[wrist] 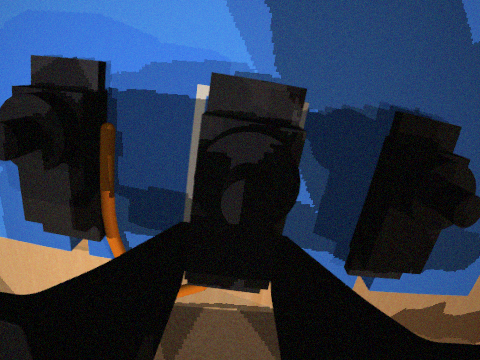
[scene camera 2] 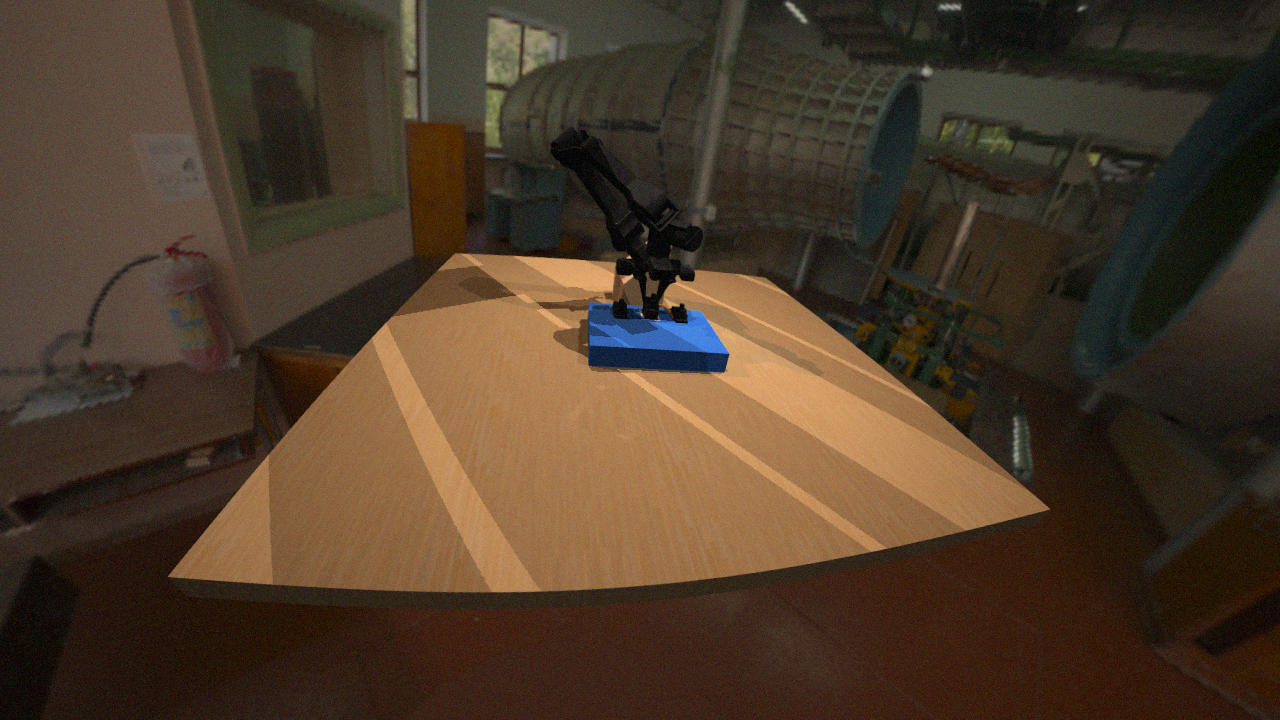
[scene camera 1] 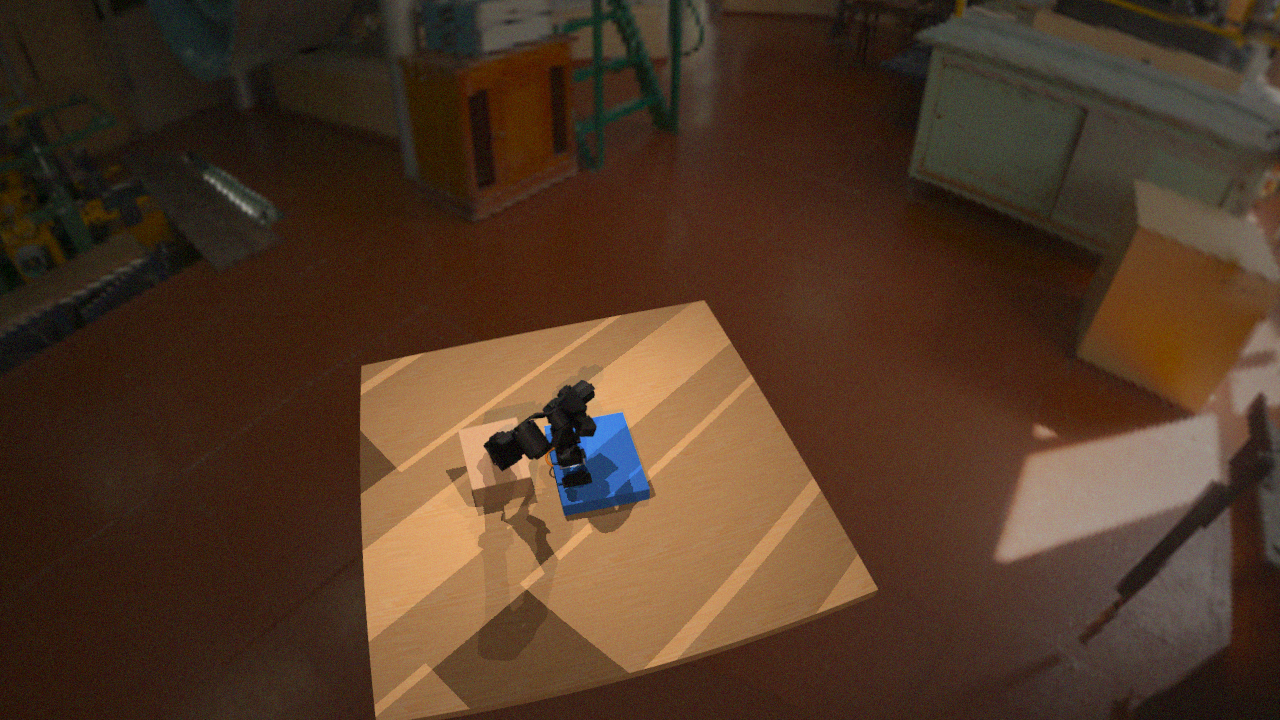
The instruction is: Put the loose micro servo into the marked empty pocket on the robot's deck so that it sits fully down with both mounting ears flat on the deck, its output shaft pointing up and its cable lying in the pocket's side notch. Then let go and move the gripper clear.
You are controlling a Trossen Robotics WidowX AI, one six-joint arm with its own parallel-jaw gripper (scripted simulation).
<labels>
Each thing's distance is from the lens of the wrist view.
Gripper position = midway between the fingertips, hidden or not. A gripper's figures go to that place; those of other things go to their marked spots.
gripper [wrist: 232, 240]: 10 cm
blue deck [wrist: 359, 70]: 12 cm
</labels>
